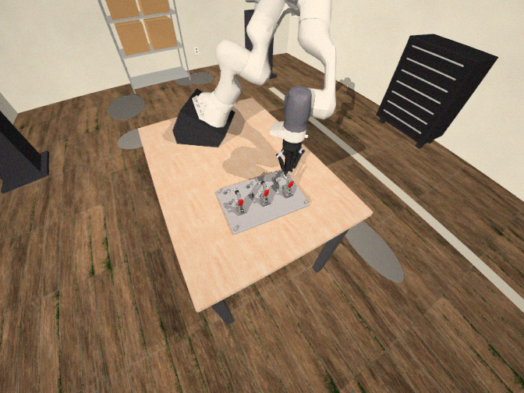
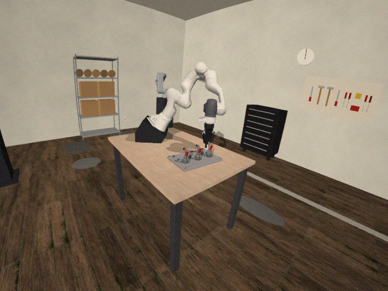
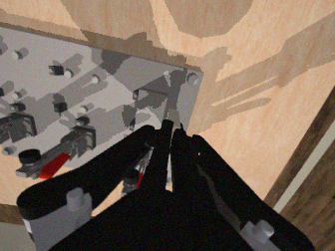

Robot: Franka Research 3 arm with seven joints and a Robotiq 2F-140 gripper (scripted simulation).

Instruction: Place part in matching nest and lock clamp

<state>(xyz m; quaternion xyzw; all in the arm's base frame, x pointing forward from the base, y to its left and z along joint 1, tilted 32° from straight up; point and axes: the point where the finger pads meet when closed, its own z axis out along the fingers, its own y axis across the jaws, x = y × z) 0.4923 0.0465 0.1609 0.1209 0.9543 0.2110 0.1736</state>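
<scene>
The grey block is 1 cm behind my hand, 3 cm to the right of it and 2 cm below it. Round my hand: plate: 2 cm ahead, 15 cm to the right, 5 cm below.
</scene>
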